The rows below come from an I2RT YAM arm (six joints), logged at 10 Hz.
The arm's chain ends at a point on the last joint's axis. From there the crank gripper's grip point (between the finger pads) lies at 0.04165 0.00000 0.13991 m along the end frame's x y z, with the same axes.
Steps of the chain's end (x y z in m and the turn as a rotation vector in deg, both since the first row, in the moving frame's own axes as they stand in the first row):
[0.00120 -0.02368 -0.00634 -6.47 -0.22 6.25]
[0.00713 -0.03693 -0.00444 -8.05 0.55 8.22]
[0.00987 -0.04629 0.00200 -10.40 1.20 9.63]
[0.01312 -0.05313 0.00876 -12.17 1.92 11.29]
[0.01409 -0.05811 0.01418 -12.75 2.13 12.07]
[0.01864 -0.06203 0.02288 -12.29 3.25 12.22]
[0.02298 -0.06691 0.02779 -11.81 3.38 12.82]
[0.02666 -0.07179 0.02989 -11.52 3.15 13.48]
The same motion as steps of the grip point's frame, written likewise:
[-0.00044 -0.00344 -0.00733 -6.47 -0.22 6.25]
[0.00663 -0.01140 -0.00664 -8.05 0.55 8.22]
[0.01005 -0.01406 -0.00182 -10.40 1.20 9.63]
[0.01401 -0.01543 0.00331 -12.17 1.92 11.29]
[0.01501 -0.01846 0.00815 -12.75 2.13 12.07]
[0.02227 -0.02316 0.01619 -12.29 3.25 12.22]
[0.02680 -0.02870 0.02123 -11.81 3.38 12.82]
[0.02974 -0.03381 0.02365 -11.52 3.15 13.48]

